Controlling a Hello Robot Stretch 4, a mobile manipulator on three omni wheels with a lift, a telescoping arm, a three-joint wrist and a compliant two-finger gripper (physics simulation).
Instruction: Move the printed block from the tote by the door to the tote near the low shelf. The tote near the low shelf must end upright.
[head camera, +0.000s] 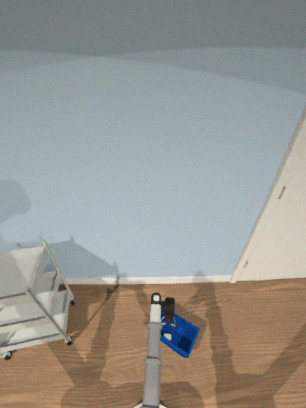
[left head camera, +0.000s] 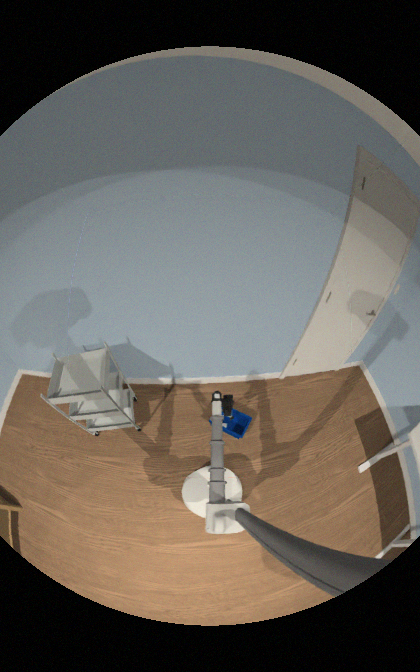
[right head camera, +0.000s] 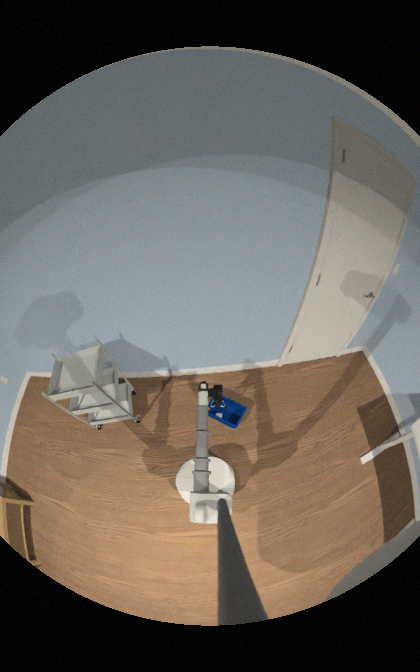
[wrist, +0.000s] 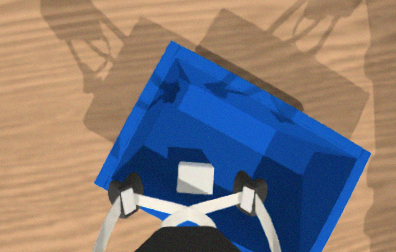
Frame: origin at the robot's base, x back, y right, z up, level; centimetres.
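Seen in the pictures: gripper, between the fingertips: (head camera: 167, 327) (wrist: 188, 186).
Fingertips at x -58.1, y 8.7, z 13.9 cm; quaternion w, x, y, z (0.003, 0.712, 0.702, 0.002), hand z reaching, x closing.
Observation:
Pixels of each thing's top centre, then the offset from my fingertips to it.
- blue open box, centre of its top: (wrist: 240, 169) (left head camera: 230, 419) (head camera: 175, 329) dx -0.8, dy +6.3, dz -4.7 cm
- white printed block, centre of its top: (wrist: 195, 179) (head camera: 167, 336) dx +1.8, dy +1.0, dz -12.4 cm
The tote by the door, a blue open box (head camera: 191, 328) (left head camera: 245, 422) (right head camera: 240, 411) (wrist: 270, 99), stands upright on the floor near the wall. The white printed block (head camera: 167, 336) (right head camera: 219, 415) (wrist: 195, 178) lies inside it on the tote's floor. My gripper (head camera: 169, 324) (right head camera: 217, 405) (wrist: 188, 186) is open and empty, pointing down over the tote. In the wrist view the block shows between and slightly beyond the two spread fingertips, apart from them. The fingertips' exact height above the block is hard to tell. The tote near the low shelf does not show in these views.
A grey wheeled cart (head camera: 48, 316) (left head camera: 80, 372) (right head camera: 77, 372) stands left of the tote by the wall. A pale door (head camera: 280, 225) (left head camera: 350, 280) (right head camera: 340, 250) is at the right. A white table leg (left head camera: 385, 456) (right head camera: 387, 447) stands at the right, and wooden furniture (right head camera: 15, 492) at the lower left.

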